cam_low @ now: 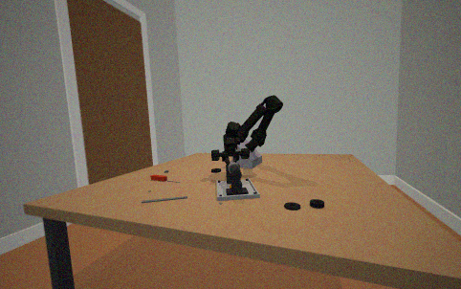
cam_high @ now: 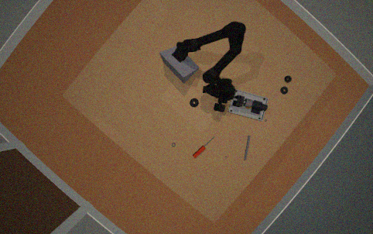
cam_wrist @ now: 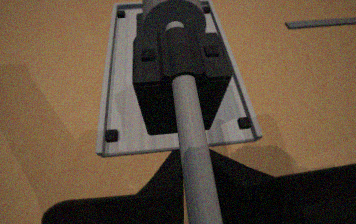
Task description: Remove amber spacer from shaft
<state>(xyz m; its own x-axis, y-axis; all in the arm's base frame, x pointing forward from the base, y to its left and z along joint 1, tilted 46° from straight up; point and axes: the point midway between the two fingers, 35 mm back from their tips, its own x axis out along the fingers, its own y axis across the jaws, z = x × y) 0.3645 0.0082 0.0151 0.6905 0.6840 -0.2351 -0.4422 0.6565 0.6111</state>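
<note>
The grey shaft is 5 cm ahead of my gripper tip, 3 cm to the left of it and 3 cm above it. From my gripper tip the other things lie so: amber spacer 12 cm ahead, 6 cm to the left, 4 cm below.
</note>
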